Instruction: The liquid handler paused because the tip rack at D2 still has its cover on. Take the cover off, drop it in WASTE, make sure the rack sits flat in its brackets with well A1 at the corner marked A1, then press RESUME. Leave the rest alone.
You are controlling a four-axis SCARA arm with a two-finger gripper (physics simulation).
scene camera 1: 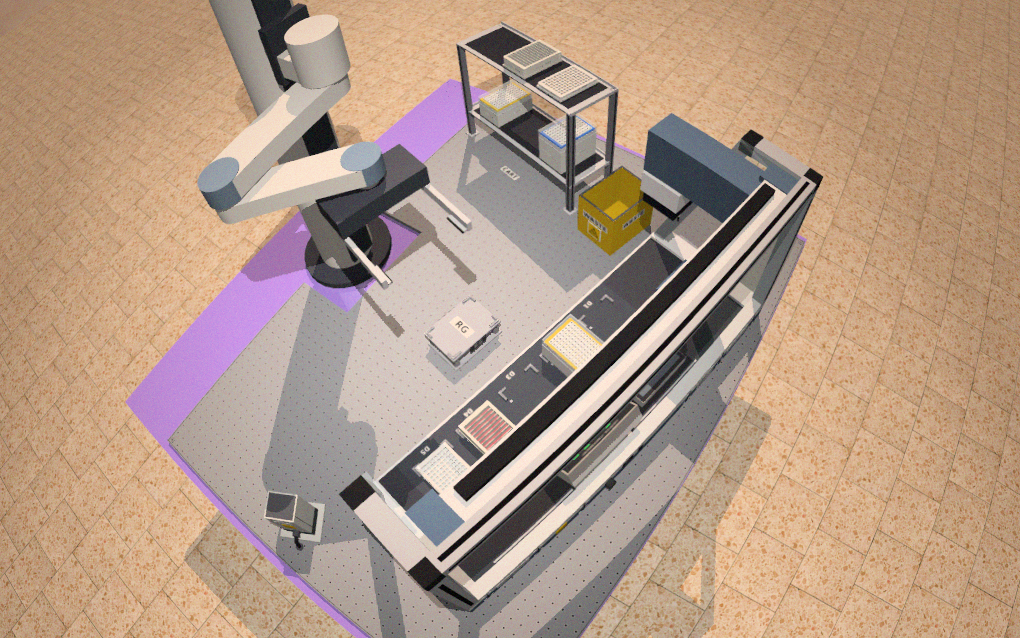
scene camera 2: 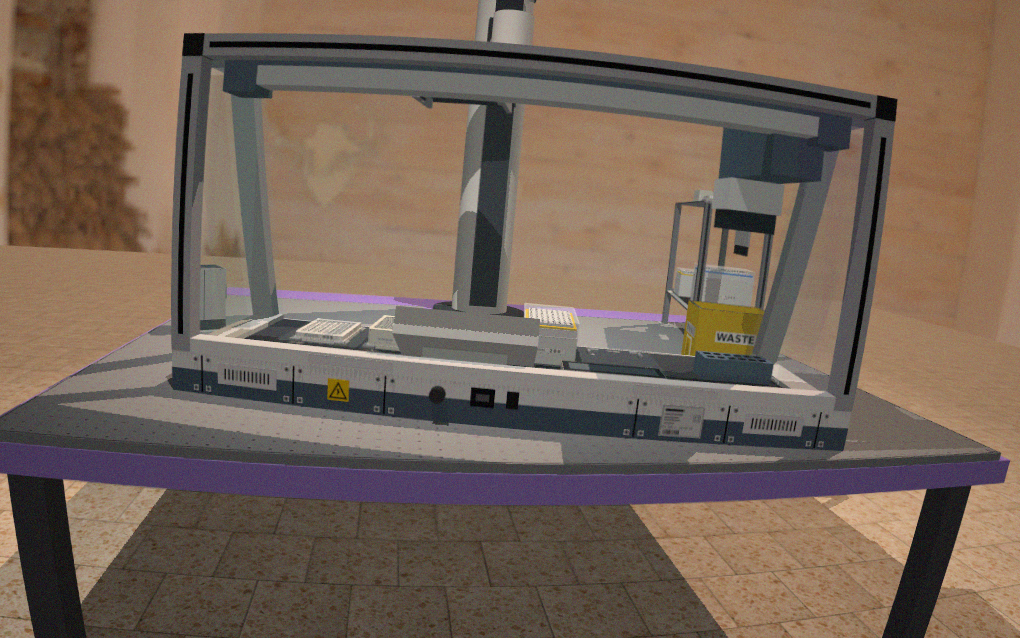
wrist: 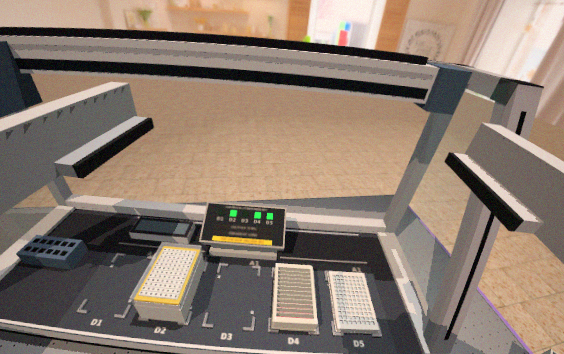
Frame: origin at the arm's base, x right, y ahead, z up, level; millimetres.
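Where they show: gripper, between the fingertips: (scene camera 1: pixel 428 254) (wrist: pixel 300 121); arm's base, origin of its link: (scene camera 1: pixel 348 250).
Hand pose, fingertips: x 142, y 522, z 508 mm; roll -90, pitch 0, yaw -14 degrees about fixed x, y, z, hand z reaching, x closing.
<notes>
Things, the pixels of their top centre, and the offset from my fingertips. "spot": a spot on its surface instead.
- tip rack, centre of its top: (scene camera 1: pixel 578 344) (wrist: pixel 168 268) dz -367, dx -170, dy +184 mm
- yellow WASTE bin, centre of its top: (scene camera 2: pixel 731 308) (scene camera 1: pixel 617 192) dz -360, dx -584, dy +43 mm
- display, a spot on its surface: (wrist: pixel 242 226) spot: dz -378, dx -28, dy +294 mm
- handler's top beam, a spot on its surface: (scene camera 2: pixel 541 78) spot: dz -35, dx -76, dy +404 mm
- pipetting head, a spot on its surface: (scene camera 1: pixel 699 161) spot: dz -6, dx -445, dy +268 mm
- D4, centre of its top: (scene camera 2: pixel 400 323) (scene camera 1: pixel 493 433) (wrist: pixel 294 290) dz -412, dx +74, dy +140 mm
- D5, centre of its top: (scene camera 2: pixel 329 326) (scene camera 1: pixel 450 475) (wrist: pixel 351 298) dz -429, dx +196, dy +117 mm
- RG block, centre of its top: (scene camera 1: pixel 461 325) dz -439, dx -102, dy -81 mm
- shelf rack, a spot on its surface: (scene camera 1: pixel 570 161) spot: dz -299, dx -558, dy -80 mm
The tip rack (scene camera 1: pixel 573 344) (scene camera 2: pixel 556 349) (wrist: pixel 169 275) stands at D2, white with a yellow band. Clear edges around its top look like the cover, faint in the wrist view and plainer in scene camera 2. Whether it sits fully flat, and which corner holds well A1, I cannot tell. The yellow WASTE bin (scene camera 1: pixel 613 218) (scene camera 2: pixel 722 327) stands open-topped past the D1 end. The display (wrist: pixel 242 226) behind the deck shows green squares and a yellow bar; its small text and any RESUME label are unreadable. My gripper (scene camera 1: pixel 427 253) (wrist: pixel 300 121) is open and empty, high above the table outside the handler.
The handler's top beam (scene camera 1: pixel 624 331) (scene camera 2: pixel 541 78) (wrist: pixel 225 62) spans the deck. The pipetting head (scene camera 1: pixel 699 161) hangs near WASTE. Labware stands at D4 (scene camera 1: pixel 487 427) (wrist: pixel 295 297) and D5 (scene camera 1: pixel 443 467) (wrist: pixel 353 302). The RG block (scene camera 1: pixel 443 340) and a shelf rack (scene camera 1: pixel 570 161) stand outside.
</notes>
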